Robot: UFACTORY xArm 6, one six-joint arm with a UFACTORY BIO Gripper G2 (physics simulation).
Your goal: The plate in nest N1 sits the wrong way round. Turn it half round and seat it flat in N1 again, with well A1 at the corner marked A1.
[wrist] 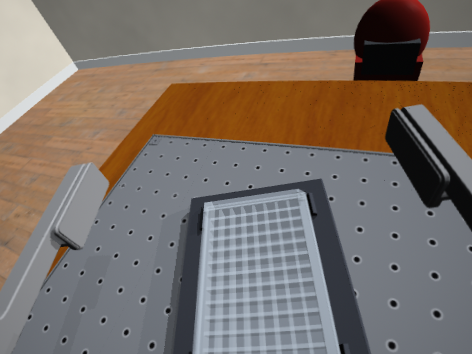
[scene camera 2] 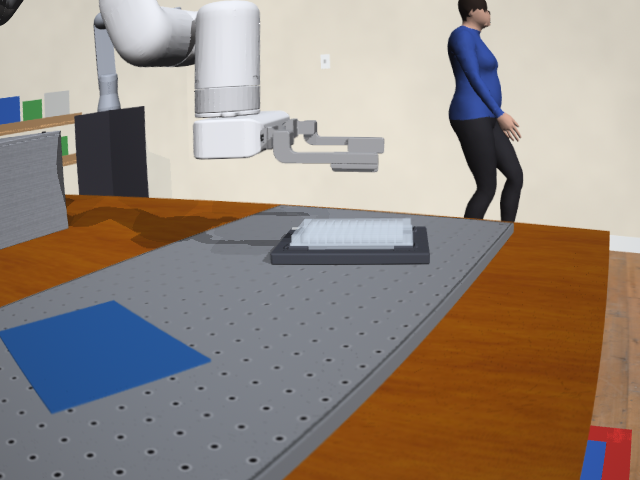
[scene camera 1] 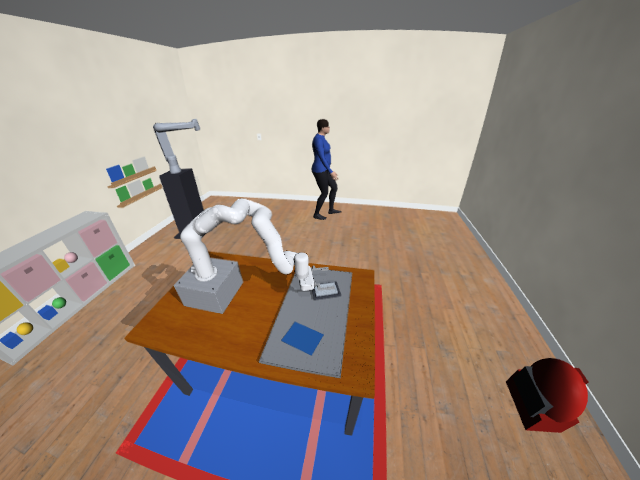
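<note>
The clear, gridded well plate [scene camera 1: 326, 289] [scene camera 2: 356, 233] [wrist: 262, 280] lies in the dark nest [scene camera 1: 326, 297] [scene camera 2: 351, 257] [wrist: 332, 260] near the far end of the grey board. The plate's rim stands above the nest. The A1 mark and the plate's well labels cannot be made out. My gripper [scene camera 1: 323, 276] [scene camera 2: 361, 155] [wrist: 250, 180] is open and empty. Its fingers point sideways, roughly level, and hang well above the plate in the second scene view. In the wrist view they stand far apart, beyond both long sides of the plate. The wrist view cuts off the plate's near end.
The perforated grey board [scene camera 1: 330, 322] [scene camera 2: 289, 315] [wrist: 370, 252] lies on the wooden table [scene camera 1: 232, 330] [scene camera 2: 465, 361] [wrist: 260, 110]. A blue square [scene camera 1: 302, 338] [scene camera 2: 103, 356] lies on it, apart from the nest. A person [scene camera 1: 321, 152] [scene camera 2: 474, 77] stands beyond the table.
</note>
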